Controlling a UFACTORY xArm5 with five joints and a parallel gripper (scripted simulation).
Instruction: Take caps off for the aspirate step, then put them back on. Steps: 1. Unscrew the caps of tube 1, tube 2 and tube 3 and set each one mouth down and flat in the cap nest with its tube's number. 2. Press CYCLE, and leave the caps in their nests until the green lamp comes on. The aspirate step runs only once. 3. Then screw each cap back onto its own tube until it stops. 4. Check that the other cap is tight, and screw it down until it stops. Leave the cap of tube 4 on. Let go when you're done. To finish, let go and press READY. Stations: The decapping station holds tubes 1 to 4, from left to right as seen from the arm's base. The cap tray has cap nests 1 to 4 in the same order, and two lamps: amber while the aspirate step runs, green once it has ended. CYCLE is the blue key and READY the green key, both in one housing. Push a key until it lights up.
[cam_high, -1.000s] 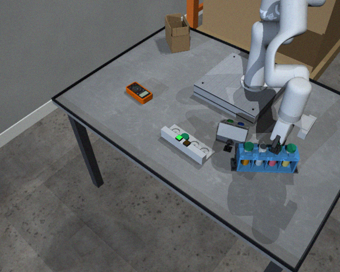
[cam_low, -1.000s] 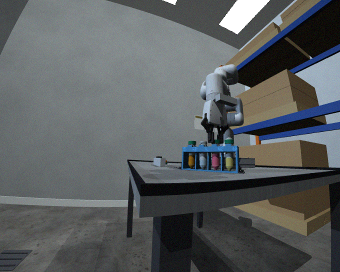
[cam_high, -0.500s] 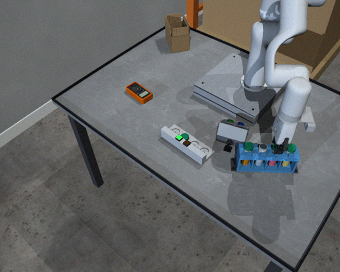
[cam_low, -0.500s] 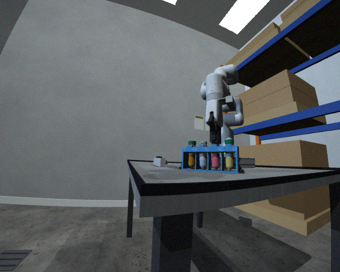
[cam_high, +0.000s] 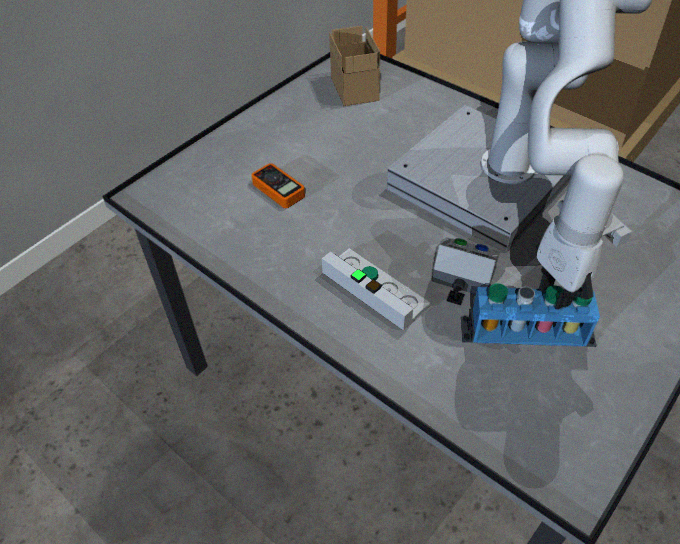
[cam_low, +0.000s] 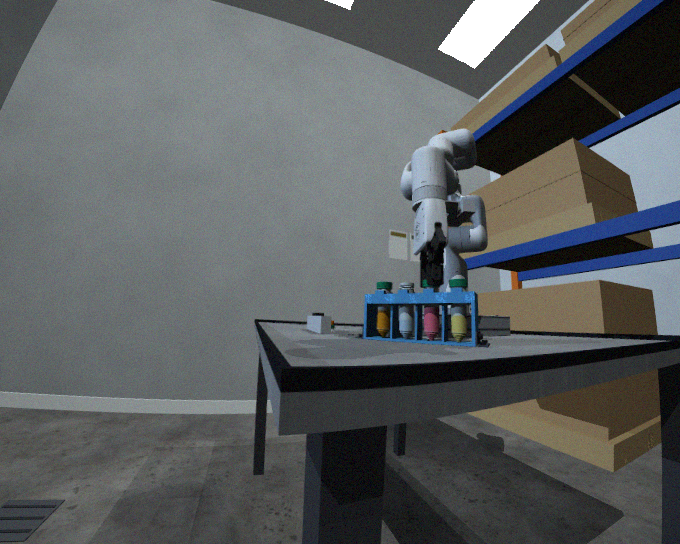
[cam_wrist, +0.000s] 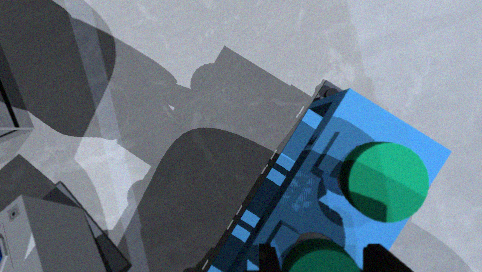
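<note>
The threaded neck is 30 mm ahead of my hand, 40 mm to the right of it and 10 mm below it. Also, from my hand: green key (50 mm behind, 230 mm to the right, 60 mm below); then blue key (60 mm behind, 180 mm to the right, 60 mm below); then key housing (40 mm behind, 210 mm to the right, 80 mm below).
</note>
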